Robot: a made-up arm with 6 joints. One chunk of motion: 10 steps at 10 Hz.
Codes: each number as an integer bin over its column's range. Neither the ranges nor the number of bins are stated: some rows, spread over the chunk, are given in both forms.
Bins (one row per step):
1: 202 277 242 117 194 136
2: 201 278 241 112 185 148
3: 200 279 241 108 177 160
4: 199 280 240 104 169 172
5: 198 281 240 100 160 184
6: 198 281 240 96 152 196
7: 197 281 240 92 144 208
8: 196 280 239 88 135 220
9: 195 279 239 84 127 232
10: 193 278 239 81 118 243
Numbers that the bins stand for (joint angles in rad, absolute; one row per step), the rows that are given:
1: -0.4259 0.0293 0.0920 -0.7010 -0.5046 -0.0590
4: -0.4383 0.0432 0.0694 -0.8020 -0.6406 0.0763
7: -0.4466 0.0478 0.0694 -0.8952 -0.7766 0.2115
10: -0.4631 0.0339 0.0580 -0.9807 -0.9180 0.3430
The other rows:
2: -0.4300 0.0339 0.0807 -0.7399 -0.5535 -0.0139
3: -0.4342 0.0385 0.0807 -0.7709 -0.5971 0.0312
5: -0.4424 0.0478 0.0694 -0.8331 -0.6895 0.1214
6: -0.4424 0.0478 0.0694 -0.8642 -0.7331 0.1664
8: -0.4507 0.0432 0.0580 -0.9263 -0.8256 0.2566
9: -0.4548 0.0385 0.0580 -0.9574 -0.8691 0.3017

